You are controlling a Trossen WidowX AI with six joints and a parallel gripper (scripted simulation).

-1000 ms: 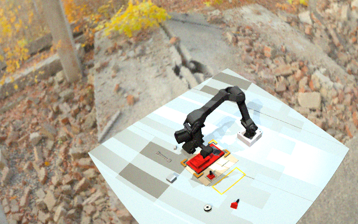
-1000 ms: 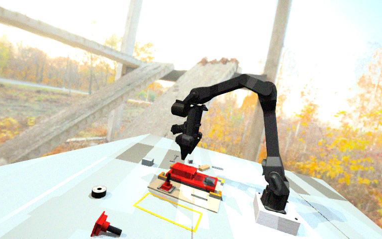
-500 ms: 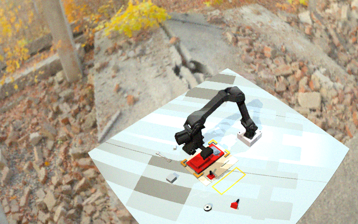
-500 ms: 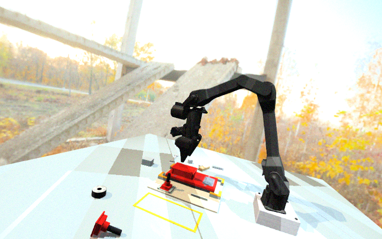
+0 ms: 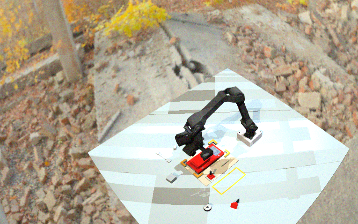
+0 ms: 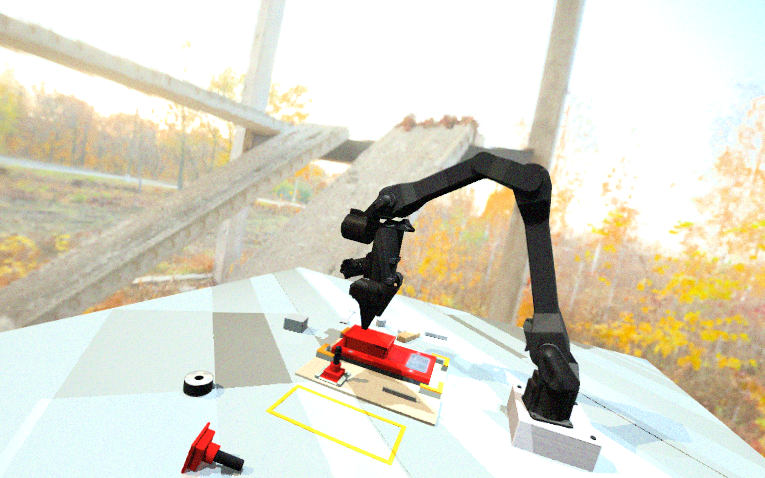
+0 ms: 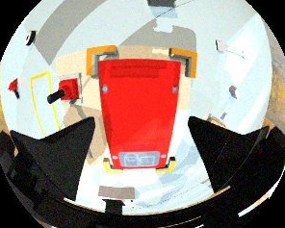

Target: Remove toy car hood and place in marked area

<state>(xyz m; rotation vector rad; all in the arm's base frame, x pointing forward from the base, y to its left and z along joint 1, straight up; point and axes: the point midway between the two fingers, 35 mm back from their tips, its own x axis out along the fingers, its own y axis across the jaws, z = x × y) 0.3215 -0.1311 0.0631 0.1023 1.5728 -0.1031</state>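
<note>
Right now the red hood is 4 cm below my gripper tip. The rest, counted from my gripper tip: wrench 21 cm to the right, 9 cm ahead, 7 cm below; wooden block 16 cm to the right, 8 cm behind, 7 cm below; black ring 24 cm to the left, 21 cm ahead, 7 cm below.
</note>
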